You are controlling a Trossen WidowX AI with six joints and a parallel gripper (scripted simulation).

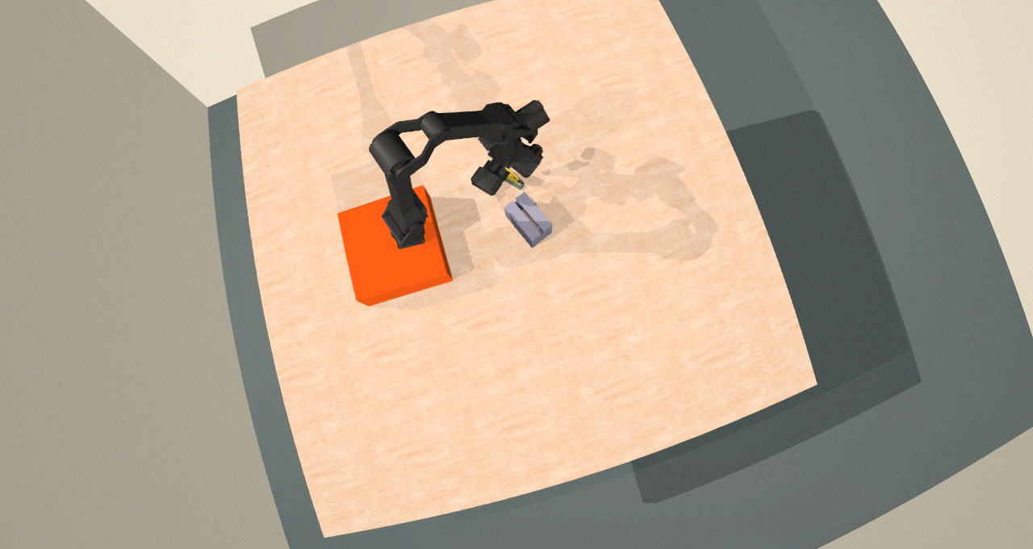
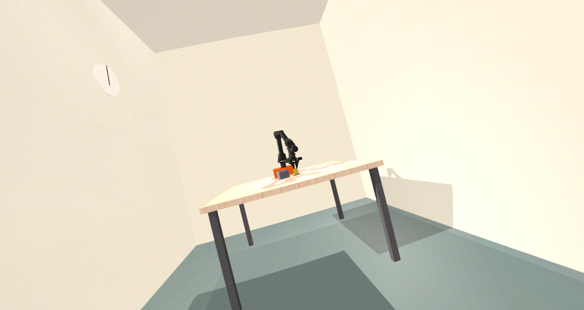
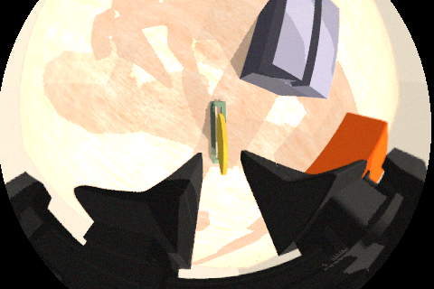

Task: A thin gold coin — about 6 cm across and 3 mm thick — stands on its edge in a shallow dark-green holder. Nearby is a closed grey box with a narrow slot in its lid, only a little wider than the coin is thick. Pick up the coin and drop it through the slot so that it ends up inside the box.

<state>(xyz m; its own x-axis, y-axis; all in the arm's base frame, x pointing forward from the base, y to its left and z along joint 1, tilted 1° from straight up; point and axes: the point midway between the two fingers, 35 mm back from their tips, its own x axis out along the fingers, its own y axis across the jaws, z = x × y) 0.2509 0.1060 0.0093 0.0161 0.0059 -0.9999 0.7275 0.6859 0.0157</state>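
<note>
Right now my gripper tip is 3 cm above the thin gold coin.
</note>
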